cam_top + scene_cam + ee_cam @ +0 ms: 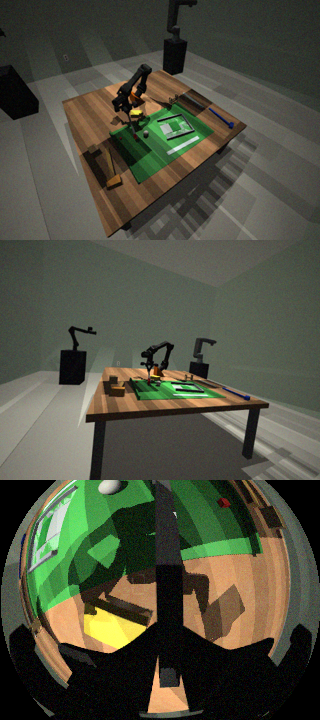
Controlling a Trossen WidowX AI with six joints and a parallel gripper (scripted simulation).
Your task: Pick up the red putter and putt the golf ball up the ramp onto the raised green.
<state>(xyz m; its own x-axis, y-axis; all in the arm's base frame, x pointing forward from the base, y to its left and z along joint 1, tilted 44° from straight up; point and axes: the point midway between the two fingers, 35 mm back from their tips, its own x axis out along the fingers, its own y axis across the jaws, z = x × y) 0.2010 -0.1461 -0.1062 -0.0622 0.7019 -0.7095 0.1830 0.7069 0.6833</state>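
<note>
My gripper tip is 90 mm to the right of the yellow block, 60 mm above it and 20 mm past it. From my gripper tip the other things lie so: white golf ball 230 mm ahead, 50 mm to the left, 50 mm below; green mat 280 mm ahead, 180 mm to the left, 70 mm below; red putter 120 mm ahead, 10 mm to the right.
</note>
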